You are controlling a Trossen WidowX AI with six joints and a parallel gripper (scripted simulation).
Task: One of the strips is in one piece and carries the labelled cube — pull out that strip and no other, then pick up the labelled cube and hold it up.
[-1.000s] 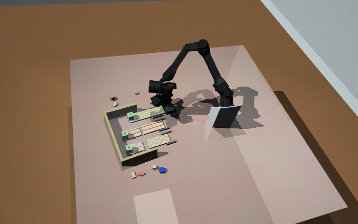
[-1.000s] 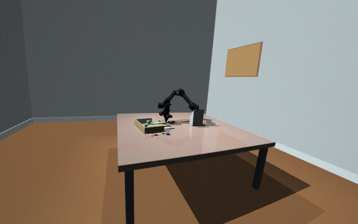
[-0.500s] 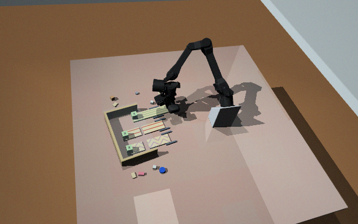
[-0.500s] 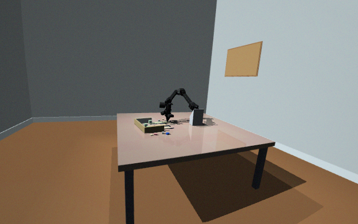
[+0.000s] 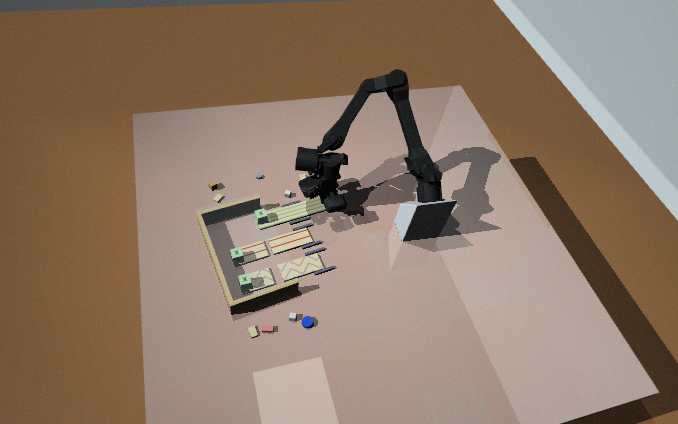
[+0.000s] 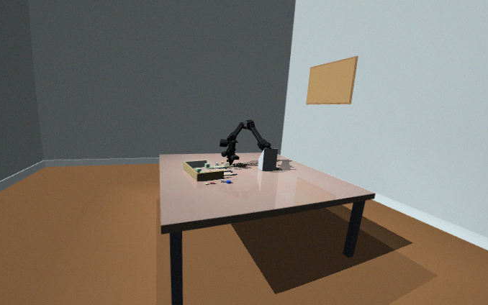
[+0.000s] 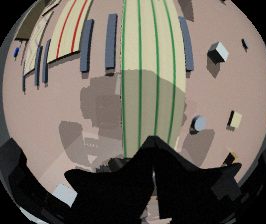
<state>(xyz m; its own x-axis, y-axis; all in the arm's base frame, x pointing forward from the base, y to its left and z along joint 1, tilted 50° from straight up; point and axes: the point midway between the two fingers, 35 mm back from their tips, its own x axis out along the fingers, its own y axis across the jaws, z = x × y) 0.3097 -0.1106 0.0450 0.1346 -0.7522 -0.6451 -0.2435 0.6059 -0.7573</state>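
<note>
Now: the strip 90 mm ahead of my gripper tip and 30 mm to the left of it. From my gripper tip the other things lie so: pink block 410 mm to the left, 200 mm ahead; blue disc 400 mm to the left, 100 mm ahead.
</note>
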